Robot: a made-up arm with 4 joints.
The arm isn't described. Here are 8 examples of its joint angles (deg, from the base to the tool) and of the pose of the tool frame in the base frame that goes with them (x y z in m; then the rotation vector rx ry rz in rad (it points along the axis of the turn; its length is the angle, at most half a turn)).
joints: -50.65 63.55 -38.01 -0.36
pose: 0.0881 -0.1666 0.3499 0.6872 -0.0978 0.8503
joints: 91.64 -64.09 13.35 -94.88
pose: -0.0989 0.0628 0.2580 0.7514 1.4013 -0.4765
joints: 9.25 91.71 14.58 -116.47
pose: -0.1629 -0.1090 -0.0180 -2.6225 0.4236 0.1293
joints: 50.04 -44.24 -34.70 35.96
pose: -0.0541 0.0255 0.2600 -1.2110 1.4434 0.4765
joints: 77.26 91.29 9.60 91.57
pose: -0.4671 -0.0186 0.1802 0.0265 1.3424 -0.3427
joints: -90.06 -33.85 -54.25 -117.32
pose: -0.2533 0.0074 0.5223 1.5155 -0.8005 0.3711
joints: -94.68 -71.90 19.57 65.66
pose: -0.1879 0.1038 0.3938 -1.9457 -1.4473 -1.8453
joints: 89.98 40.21 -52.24 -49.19
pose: -0.3528 -0.1739 0.1569 1.5321 2.0411 -1.4788
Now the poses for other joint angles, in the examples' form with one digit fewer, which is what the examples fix.
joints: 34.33 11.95 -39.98 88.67
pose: -0.116 -0.146 0.216 -1.010 0.992 0.889
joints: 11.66 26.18 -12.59 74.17
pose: -0.102 -0.156 0.215 -0.792 0.343 0.229
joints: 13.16 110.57 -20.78 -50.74
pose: -0.138 -0.087 -0.052 2.843 0.451 -0.061
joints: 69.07 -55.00 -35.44 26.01
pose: -0.079 0.063 0.219 -1.189 1.731 0.583
